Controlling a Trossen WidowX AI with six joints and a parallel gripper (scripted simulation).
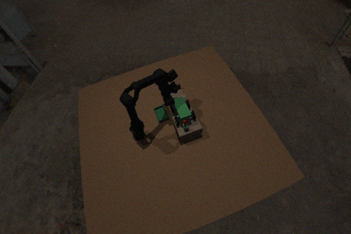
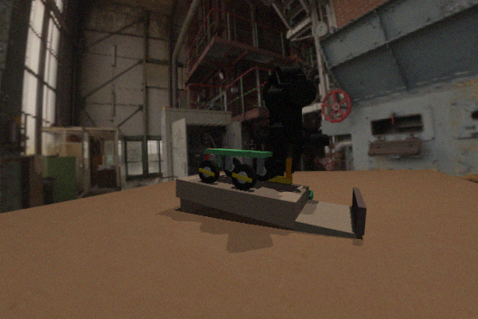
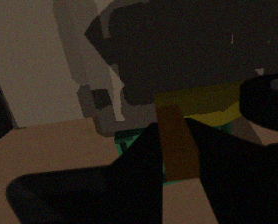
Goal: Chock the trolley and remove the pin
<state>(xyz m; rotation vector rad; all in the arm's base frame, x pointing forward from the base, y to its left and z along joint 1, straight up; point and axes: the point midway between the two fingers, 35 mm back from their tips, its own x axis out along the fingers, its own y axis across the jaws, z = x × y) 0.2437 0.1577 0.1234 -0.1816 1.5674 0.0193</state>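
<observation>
Right now the yellow chock is 20 mm to the right of my gripper tip and 10 mm below it. The rest, counted from my gripper tip: green-decked trolley: 80 mm ahead, 110 mm to the right, 20 mm above; then ramp: 80 mm ahead, 110 mm to the right, 40 mm below; then green tray: 70 mm behind, 30 mm to the right, 100 mm below.
</observation>
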